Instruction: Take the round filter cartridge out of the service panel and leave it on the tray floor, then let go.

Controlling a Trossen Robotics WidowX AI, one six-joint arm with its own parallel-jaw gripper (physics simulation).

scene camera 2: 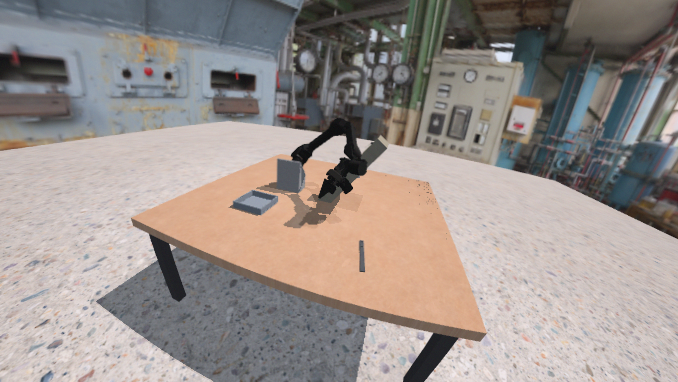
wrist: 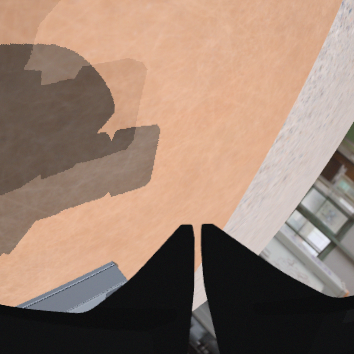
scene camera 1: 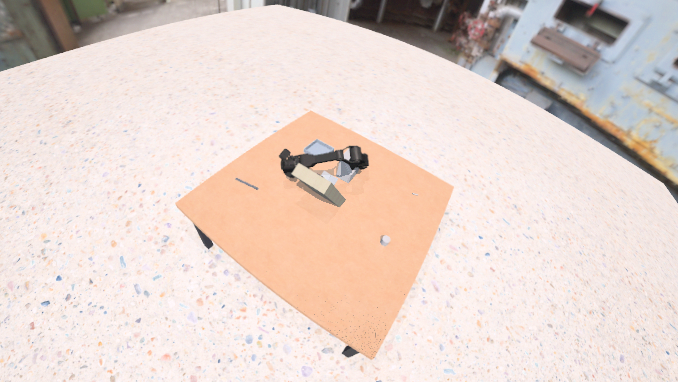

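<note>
My gripper is shut and empty, with a thin gap between its fingertips. It hangs above the table, beside a leaning beige and grey slab, which may be the service panel. An upright grey plate stands near the arm's base; I cannot tell whether it belongs to the panel. The blue-grey tray is on the table; in the wrist view the left finger partly hides it. I cannot make out the round filter cartridge in a panel. A small whitish cylinder stands alone on the table.
A thin dark bar lies on the table. A tiny pale item lies near another table edge in scene camera 1. The arm's upper links arch between the upright plate and the slab.
</note>
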